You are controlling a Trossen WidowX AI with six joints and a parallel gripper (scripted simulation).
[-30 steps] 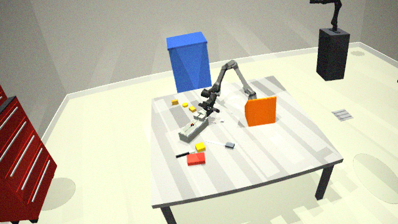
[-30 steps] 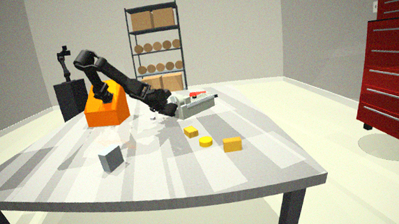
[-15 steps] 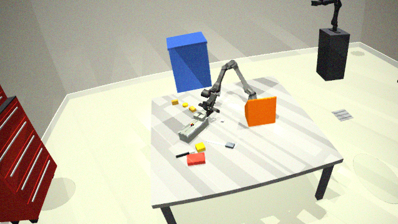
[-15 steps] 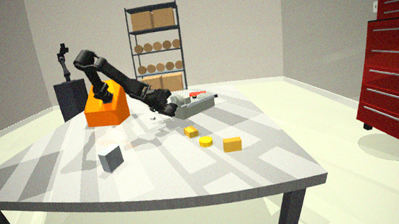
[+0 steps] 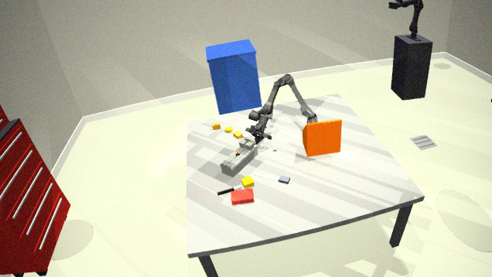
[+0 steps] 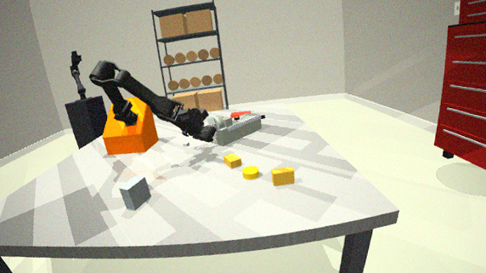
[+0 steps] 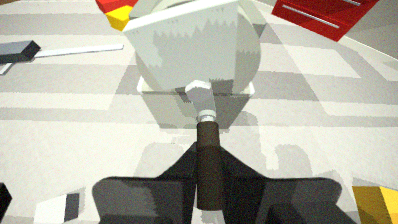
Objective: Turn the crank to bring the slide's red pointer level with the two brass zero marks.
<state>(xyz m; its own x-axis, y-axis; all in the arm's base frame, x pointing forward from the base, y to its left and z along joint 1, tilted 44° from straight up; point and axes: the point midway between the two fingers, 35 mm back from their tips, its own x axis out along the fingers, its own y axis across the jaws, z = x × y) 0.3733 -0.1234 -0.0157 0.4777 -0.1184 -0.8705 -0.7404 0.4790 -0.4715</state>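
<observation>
My gripper tip is now 1 cm past the dark brown crank handle, 1 cm to the left of it and 3 cm below it. The rest, counted from my gripper tip: yellow block 6 cm ahead, 33 cm to the left, 2 cm below; then grey cube 16 cm behind, 40 cm to the right; then red pointer 11 cm ahead, 14 cm to the left, 5 cm above.
</observation>
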